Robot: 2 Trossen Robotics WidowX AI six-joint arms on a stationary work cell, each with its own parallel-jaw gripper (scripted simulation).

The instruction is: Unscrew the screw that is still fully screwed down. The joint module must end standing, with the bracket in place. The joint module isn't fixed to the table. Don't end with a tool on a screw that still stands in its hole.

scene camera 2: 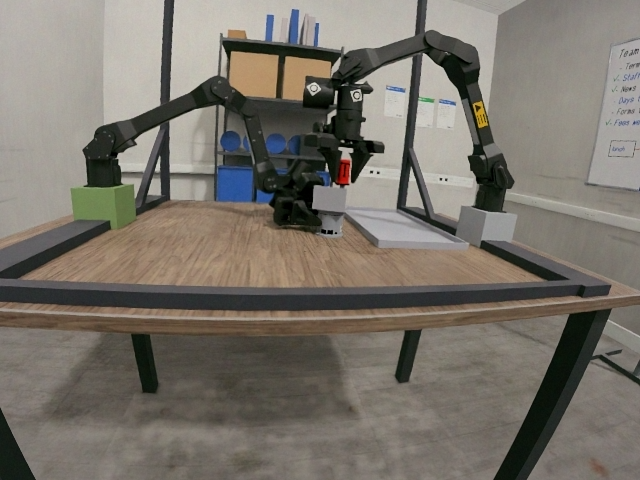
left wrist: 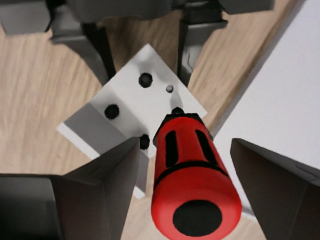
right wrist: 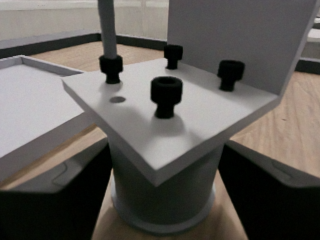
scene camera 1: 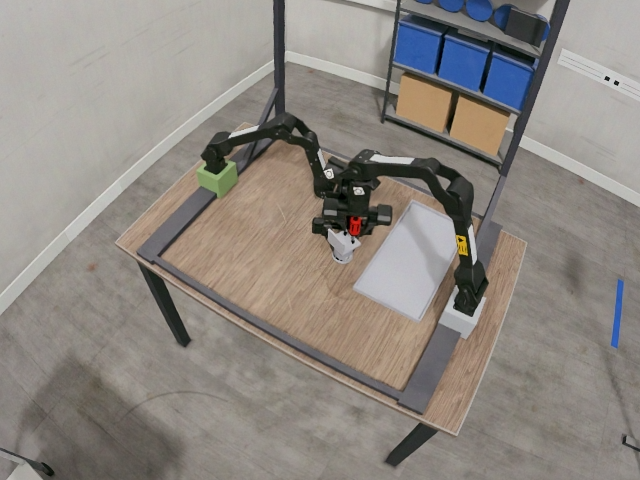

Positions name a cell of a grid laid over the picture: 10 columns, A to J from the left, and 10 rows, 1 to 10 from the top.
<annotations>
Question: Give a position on a shallow grey tray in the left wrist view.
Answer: I5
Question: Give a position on a grey bracket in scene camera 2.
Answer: F5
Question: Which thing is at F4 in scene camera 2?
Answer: My left gripper.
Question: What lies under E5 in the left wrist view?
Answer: A grey bracket.
</annotations>
